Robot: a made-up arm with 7 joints.
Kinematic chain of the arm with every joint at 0, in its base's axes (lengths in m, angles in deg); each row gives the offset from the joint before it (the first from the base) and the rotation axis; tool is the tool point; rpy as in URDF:
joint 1: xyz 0 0 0.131 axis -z
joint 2: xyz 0 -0.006 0.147 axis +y
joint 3: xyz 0 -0.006 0.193 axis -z
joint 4: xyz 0 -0.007 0.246 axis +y
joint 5: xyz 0 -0.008 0.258 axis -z
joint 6: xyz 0 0 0.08 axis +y
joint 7: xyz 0 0 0.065 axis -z
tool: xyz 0 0 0 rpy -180 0 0
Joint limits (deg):
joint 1: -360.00..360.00
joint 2: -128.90..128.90
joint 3: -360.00..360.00
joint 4: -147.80..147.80
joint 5: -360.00..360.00
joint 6: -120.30..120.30
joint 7: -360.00..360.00
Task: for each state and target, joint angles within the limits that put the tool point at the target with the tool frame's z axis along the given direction. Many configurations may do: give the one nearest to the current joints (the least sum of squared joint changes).
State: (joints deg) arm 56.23 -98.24 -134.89 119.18 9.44 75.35 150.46
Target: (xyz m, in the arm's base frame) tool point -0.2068 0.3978 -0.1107 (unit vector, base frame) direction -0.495 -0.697 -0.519
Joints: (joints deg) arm 16.97 -122.46 -125.17 78.50 49.92 67.46 150.46
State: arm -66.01 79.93 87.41 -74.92 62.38 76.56 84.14
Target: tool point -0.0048 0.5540 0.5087 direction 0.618 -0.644 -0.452
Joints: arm -47.47 55.15 103.47 -89.09 61.42 37.65 84.14
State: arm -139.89 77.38 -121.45 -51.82 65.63 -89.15 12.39
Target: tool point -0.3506 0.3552 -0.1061 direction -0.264 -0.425 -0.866
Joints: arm -165.21 114.00 -133.89 -65.28 66.47 -110.54 12.39
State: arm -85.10 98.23 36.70 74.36 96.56 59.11 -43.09
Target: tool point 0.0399 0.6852 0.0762 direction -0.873 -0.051 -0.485
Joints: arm -104.50 93.38 32.75 45.25 79.22 95.32 -43.09
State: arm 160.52 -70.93 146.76 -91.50 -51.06 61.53 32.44
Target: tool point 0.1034 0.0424 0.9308 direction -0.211 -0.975 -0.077
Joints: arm 169.61 -35.22 173.69 -65.73 -65.15 102.65 32.44
